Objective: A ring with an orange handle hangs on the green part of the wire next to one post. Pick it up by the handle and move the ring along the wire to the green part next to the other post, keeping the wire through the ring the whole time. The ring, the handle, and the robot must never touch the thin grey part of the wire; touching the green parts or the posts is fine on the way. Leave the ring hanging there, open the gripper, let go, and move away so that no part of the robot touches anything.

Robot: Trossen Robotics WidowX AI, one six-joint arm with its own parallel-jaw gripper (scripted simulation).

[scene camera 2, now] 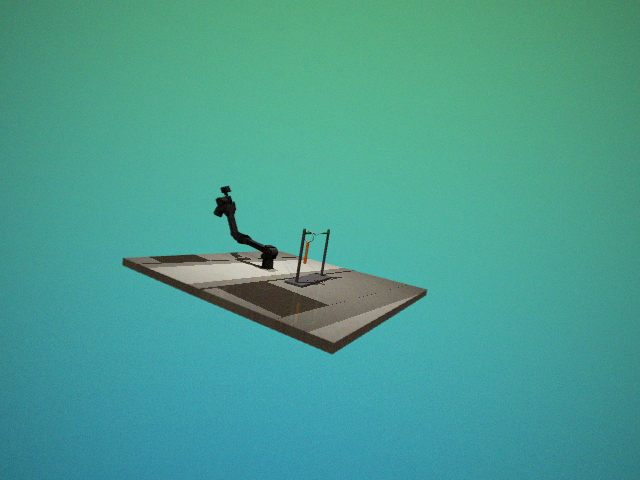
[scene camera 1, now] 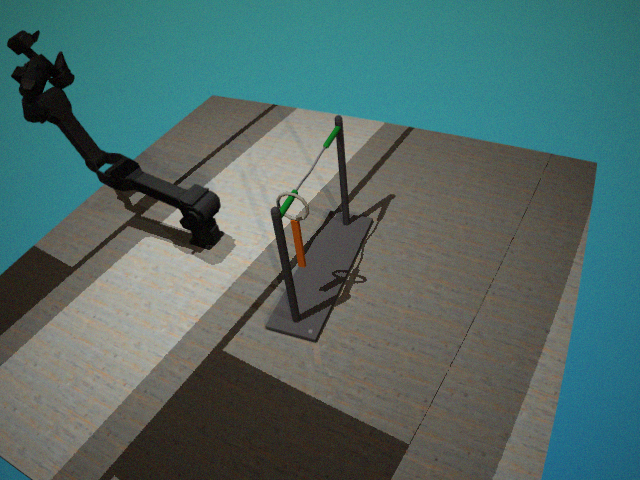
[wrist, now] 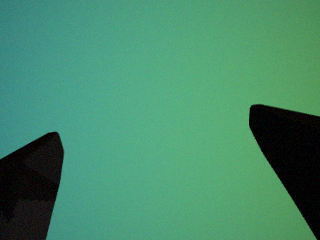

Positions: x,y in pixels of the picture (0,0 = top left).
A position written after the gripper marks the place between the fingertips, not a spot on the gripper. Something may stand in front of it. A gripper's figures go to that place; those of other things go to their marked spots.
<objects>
The gripper (scene camera 1: pixel 49 41): 161 cm from the lens. A dark grey base plate (scene camera 1: pixel 310 295) is 110 cm from the lens.
</objects>
